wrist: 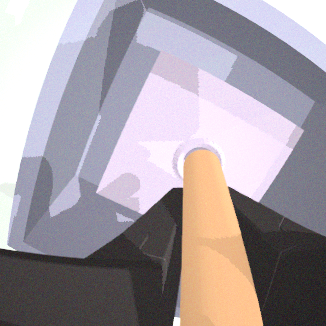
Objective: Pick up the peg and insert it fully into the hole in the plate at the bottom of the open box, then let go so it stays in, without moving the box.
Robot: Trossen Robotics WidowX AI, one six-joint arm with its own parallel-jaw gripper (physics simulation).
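Note:
My gripper point(199, 198) is visible. Also visible: an orange peg point(215, 276), a plate point(180, 106), a box point(101, 62).

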